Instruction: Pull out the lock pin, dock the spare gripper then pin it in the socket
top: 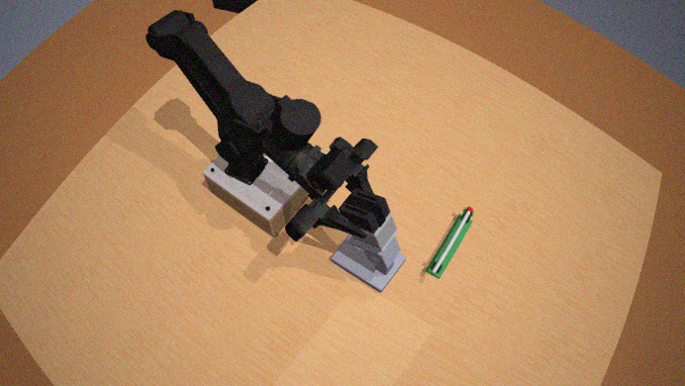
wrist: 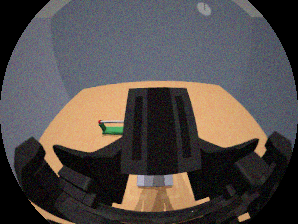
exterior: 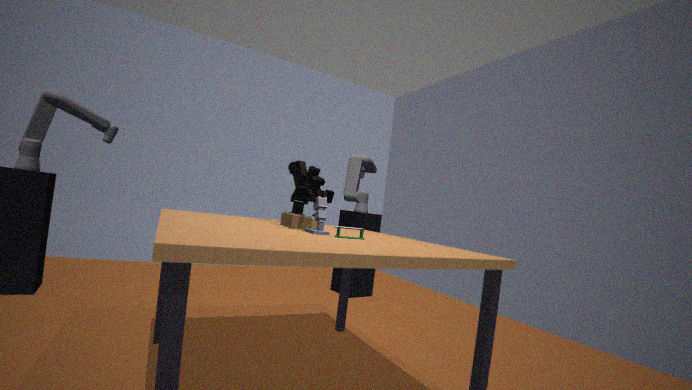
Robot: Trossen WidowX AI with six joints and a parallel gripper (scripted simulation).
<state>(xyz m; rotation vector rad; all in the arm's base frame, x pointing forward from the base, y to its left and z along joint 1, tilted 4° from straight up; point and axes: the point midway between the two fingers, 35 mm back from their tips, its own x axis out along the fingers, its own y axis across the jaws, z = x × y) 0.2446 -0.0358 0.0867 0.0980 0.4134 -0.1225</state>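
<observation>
The green bracket is 12 cm below my gripper tip, 12 cm ahead of it and 10 cm to the left of it. From my gripper tip the other things lie so: spare gripper 1 cm below; grey mount 9 cm below, 1 cm ahead.
</observation>
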